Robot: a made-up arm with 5 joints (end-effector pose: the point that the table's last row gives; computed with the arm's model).
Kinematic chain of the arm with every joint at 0, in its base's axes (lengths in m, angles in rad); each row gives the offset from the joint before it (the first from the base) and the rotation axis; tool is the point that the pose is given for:
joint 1: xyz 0 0 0.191 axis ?
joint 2: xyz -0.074 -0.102 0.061 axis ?
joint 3: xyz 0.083 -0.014 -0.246 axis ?
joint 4: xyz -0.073 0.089 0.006 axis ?
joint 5: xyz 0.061 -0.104 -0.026 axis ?
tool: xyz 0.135 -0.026 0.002
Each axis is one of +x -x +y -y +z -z.
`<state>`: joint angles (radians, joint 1 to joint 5).
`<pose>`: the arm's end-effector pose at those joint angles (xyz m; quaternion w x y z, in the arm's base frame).
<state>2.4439 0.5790 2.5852 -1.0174 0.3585</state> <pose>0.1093 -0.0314 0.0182 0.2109 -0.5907 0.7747 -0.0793</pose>
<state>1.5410 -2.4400 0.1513 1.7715 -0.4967</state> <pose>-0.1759 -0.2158 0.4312 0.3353 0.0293 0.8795 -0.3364</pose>
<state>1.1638 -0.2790 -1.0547 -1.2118 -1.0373</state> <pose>-0.1783 0.1051 -0.0341 0.1559 0.2411 0.8366 0.4665</pose>
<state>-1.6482 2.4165 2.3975 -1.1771 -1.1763</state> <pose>-0.3491 0.0692 0.2167 0.4841 -0.1336 0.6892 0.5223</pose>
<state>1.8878 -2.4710 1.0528 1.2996 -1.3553</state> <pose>-0.2293 -0.0913 0.4599 0.2274 0.3711 0.4059 -0.8036</pose>
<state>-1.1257 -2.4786 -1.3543 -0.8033 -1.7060</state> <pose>0.0184 0.0161 0.6482 0.2153 -0.6466 -0.0879 -0.7265</pose>
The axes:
joint 1: +z
joint 2: -x
joint 3: -y
joint 4: -z
joint 5: -x

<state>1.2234 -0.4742 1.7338 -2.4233 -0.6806</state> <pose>-0.2930 0.1760 0.0533 0.1130 -0.2707 -0.4392 0.8492</pose>
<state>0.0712 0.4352 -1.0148 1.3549 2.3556</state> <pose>-0.0327 -0.2908 0.1714 0.1808 0.7469 -0.6397 0.0104</pose>
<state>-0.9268 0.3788 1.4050 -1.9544 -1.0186</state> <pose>0.0834 0.0081 -0.1270 0.8336 -0.2765 0.2837 0.3849</pose>
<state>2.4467 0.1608 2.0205 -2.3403 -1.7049</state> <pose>-0.1645 -0.0264 -0.1377 0.2878 0.3258 0.3225 -0.8409</pose>
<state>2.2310 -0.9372 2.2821 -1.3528 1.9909</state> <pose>-0.1448 -0.1524 0.3303 0.6058 0.0126 -0.7358 -0.3025</pose>
